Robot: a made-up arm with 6 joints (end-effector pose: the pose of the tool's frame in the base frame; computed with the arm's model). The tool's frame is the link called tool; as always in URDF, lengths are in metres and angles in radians. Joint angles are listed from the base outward.
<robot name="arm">
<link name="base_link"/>
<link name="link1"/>
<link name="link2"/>
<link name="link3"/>
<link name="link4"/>
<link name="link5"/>
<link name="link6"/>
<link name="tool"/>
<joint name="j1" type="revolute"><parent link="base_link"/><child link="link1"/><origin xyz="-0.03 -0.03 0.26"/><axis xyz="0 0 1"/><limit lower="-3.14" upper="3.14" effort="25" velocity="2.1"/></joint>
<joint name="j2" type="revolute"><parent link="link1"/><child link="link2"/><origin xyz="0.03 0.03 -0.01" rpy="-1.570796 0 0"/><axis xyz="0 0 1"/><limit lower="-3.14" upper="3.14" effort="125" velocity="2.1"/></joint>
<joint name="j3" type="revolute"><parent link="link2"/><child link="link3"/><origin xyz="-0.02 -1.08 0.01"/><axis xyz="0 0 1"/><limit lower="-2.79" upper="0.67" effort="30" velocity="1.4"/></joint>
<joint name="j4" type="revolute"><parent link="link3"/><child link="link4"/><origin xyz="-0.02 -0.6 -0.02" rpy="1.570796 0 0"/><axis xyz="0 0 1"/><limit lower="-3.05" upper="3.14" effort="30" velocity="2.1"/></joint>
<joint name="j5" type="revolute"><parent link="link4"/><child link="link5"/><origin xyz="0.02 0 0" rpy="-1.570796 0 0"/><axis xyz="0 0 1"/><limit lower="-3.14" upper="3.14" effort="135" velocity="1.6"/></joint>
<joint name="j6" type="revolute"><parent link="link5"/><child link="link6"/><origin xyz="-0.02 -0.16 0.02" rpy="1.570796 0 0"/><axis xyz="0 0 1"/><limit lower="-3.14" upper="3.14" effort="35" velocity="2.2"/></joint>
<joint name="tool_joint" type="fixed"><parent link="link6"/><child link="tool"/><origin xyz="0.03 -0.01 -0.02" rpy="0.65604 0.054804 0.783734"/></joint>
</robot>
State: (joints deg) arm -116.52 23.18 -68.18 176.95 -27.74 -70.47
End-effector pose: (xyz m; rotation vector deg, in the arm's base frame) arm 0.0125 -0.0082 1.7865 21.65 24.77 28.46
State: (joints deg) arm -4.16 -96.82 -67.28 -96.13 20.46 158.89
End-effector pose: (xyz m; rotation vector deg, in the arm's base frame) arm -1.2884 0.0500 -0.6116 -123.20 -76.67 56.11
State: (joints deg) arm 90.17 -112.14 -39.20 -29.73 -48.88 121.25
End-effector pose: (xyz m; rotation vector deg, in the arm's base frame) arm -0.1417 -1.2412 -0.8055 -47.15 -122.22 34.50
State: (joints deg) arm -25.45 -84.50 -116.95 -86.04 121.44 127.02
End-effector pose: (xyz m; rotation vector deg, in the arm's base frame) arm -0.8834 0.2307 -0.1956 98.50 -12.49 -111.79
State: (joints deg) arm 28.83 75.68 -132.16 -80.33 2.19 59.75
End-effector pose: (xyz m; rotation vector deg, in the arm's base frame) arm 0.3815 0.1944 0.9660 35.06 -36.81 65.95
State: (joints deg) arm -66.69 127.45 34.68 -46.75 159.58 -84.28
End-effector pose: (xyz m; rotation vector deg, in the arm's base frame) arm 0.3188 -0.9811 -0.8572 27.51 -49.33 -42.02
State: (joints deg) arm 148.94 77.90 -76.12 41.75 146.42 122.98
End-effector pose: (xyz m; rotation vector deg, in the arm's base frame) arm -1.0724 0.4366 0.9934 43.35 -139.03 49.24
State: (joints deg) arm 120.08 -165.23 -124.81 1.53 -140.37 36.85
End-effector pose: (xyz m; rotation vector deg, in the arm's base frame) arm -0.1762 0.1267 -0.5367 -20.29 41.11 -151.67
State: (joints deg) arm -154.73 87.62 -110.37 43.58 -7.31 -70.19
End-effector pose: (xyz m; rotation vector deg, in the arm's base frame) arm -0.7545 -0.3719 0.9846 -12.07 -48.29 -120.65
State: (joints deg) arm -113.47 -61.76 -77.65 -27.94 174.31 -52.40
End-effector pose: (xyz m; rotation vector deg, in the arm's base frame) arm 0.4562 1.1126 0.4018 68.94 -15.26 -94.97
